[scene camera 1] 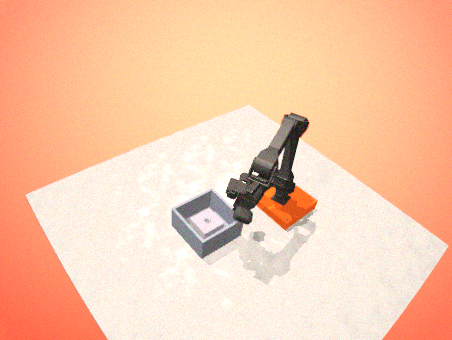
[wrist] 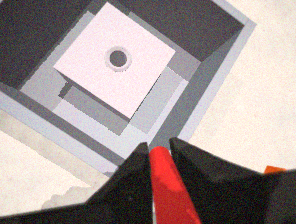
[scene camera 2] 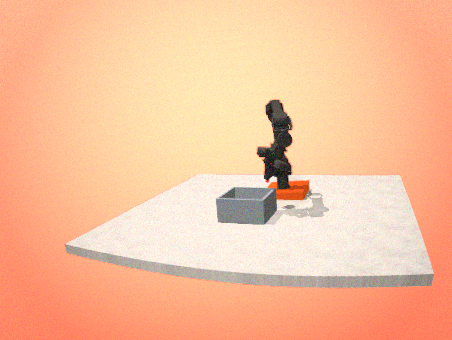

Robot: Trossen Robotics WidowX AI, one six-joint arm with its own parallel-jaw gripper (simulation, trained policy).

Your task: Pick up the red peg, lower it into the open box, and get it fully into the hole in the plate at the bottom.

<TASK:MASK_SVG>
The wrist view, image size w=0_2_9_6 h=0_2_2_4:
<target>my gripper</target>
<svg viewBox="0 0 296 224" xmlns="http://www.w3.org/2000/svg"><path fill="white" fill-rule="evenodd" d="M147 142L139 143L117 171L85 202L0 217L0 224L153 224L153 189ZM169 139L173 162L201 224L296 224L296 168L261 173L223 159L177 137Z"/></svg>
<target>grey box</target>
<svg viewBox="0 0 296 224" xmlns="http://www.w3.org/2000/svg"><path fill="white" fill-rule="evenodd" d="M0 109L110 178L141 142L147 142L149 153L153 148L162 146L168 149L170 154L170 138L177 137L189 142L257 24L226 0L0 0ZM107 2L176 51L128 122L68 83L54 68L54 65Z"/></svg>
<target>pale plate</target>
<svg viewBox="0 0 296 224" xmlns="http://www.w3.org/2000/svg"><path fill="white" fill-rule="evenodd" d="M107 2L54 65L54 68L68 83L128 122L176 51Z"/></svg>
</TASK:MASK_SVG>
